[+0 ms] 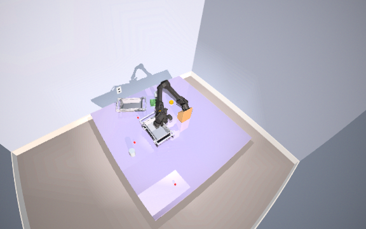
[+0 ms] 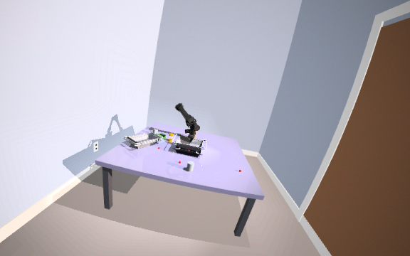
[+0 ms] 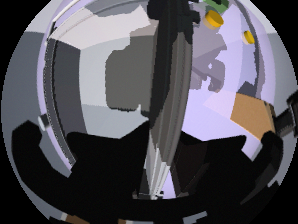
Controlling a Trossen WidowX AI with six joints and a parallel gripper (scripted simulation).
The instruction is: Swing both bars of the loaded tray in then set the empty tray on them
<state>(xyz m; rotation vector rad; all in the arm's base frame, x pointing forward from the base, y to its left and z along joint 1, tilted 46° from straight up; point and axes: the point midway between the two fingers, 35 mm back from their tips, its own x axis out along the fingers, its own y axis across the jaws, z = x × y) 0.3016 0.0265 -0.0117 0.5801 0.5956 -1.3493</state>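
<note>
The grey tray is 70 mm ahead of my gripper tip and 20 mm above it. Round my gripper tip: green block (380 mm to the right, 130 mm behind, 70 mm below).
</note>
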